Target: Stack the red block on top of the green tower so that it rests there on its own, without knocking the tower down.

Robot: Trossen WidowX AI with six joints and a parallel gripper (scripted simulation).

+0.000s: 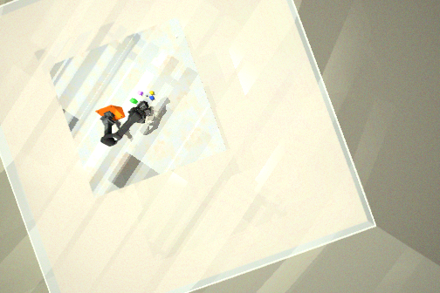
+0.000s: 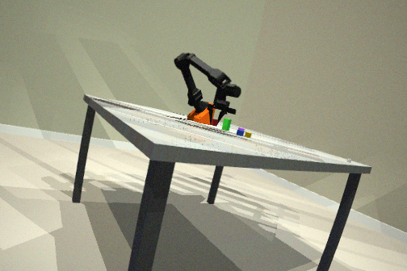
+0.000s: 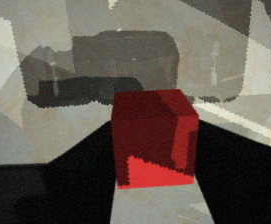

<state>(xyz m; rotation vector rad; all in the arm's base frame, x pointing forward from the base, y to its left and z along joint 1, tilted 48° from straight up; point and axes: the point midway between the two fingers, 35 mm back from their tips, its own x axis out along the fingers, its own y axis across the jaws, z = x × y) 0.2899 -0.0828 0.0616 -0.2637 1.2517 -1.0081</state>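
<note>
My gripper tip is now 150 mm to the right of the green block, 70 mm past it and 20 mm below it. Also, from my gripper tip: purple block 200 mm to the left, 10 mm below, 10 mm ahead; red block 10 mm above; yellow block 160 mm to the left, 100 mm ahead, 20 mm below.
</note>
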